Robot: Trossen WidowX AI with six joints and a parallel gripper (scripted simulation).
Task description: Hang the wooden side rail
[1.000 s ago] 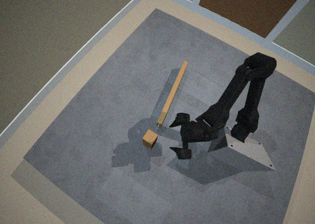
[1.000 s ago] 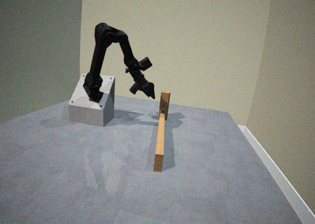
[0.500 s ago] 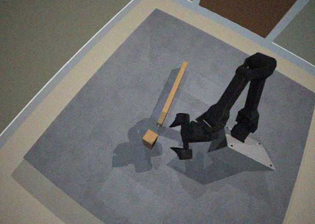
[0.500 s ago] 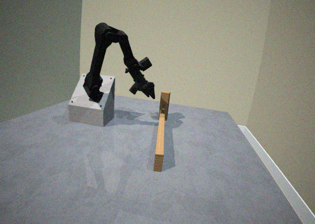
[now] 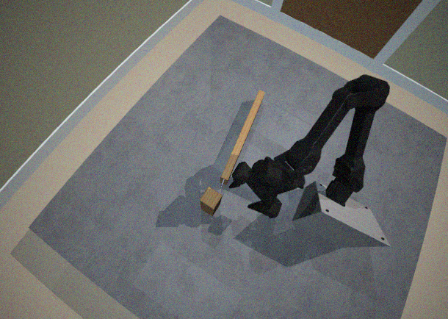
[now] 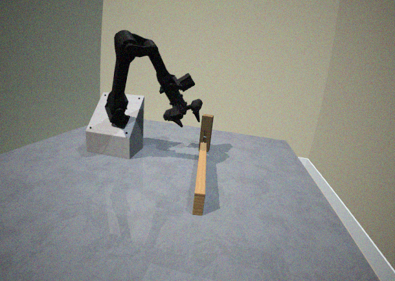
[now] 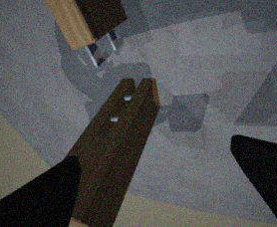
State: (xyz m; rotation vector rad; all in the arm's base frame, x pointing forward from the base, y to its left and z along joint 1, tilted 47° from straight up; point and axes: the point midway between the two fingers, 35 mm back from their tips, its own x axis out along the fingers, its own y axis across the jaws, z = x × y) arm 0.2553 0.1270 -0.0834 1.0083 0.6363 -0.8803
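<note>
My gripper tip is 70 mm short of the wooden headboard post, 50 mm to the right of it and 50 mm above it.
</note>
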